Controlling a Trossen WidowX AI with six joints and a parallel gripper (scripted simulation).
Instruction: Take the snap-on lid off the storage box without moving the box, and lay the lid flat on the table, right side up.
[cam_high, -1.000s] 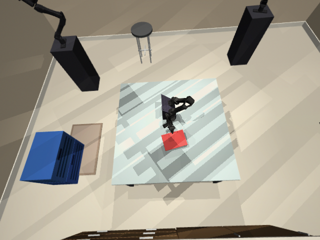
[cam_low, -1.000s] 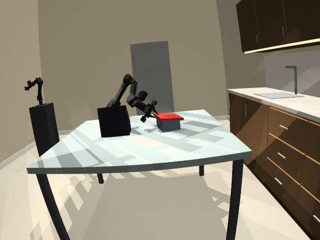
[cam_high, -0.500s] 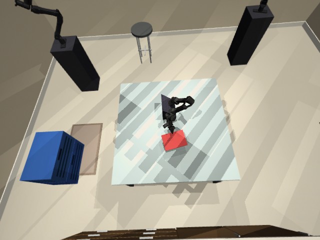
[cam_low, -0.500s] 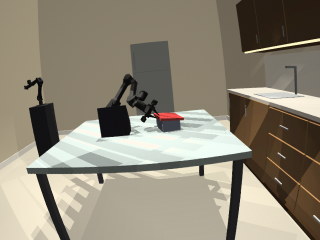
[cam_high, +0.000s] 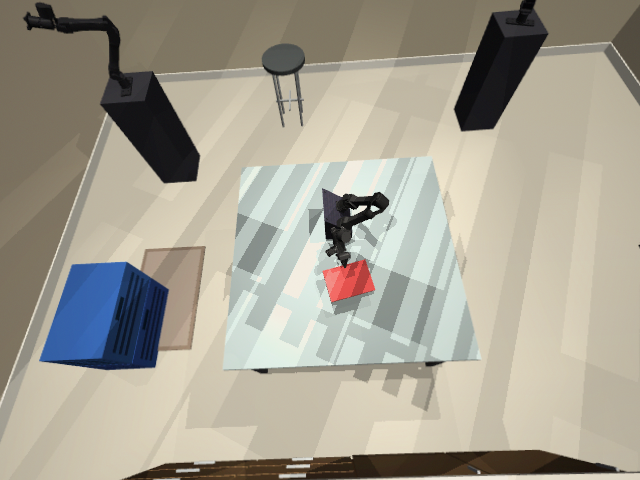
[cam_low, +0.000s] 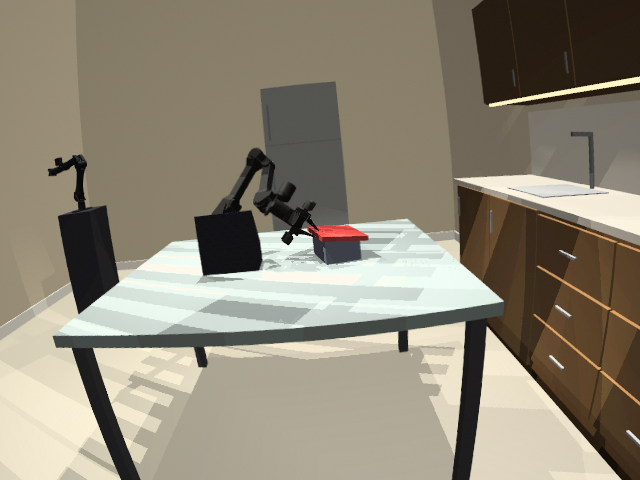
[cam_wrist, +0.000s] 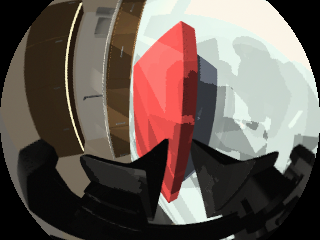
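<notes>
My gripper tip is 80 mm short of the lid and 10 mm to the right of it. From my gripper tip the other things lie so: grey storage box 70 mm ahead, 10 mm to the left, 50 mm below.
</notes>
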